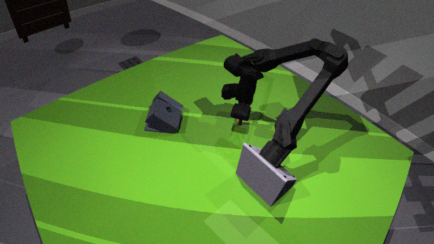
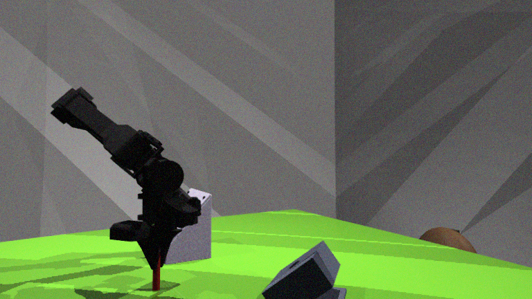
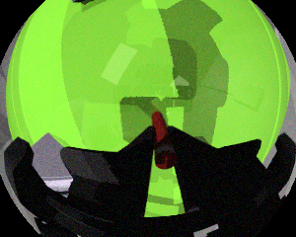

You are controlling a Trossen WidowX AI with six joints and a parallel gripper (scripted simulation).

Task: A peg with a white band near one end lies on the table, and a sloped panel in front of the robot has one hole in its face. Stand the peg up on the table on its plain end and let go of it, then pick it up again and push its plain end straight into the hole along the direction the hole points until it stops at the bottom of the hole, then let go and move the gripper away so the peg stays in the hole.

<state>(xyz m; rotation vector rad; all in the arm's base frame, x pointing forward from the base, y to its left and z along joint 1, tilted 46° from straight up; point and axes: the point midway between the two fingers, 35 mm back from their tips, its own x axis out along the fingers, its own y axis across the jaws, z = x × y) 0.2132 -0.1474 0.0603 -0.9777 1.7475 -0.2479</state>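
Right now the sloped panel is 200 mm to the left of my gripper tip and 200 mm ahead of it. From my gripper tip the other things lie so: red peg (20 mm above).
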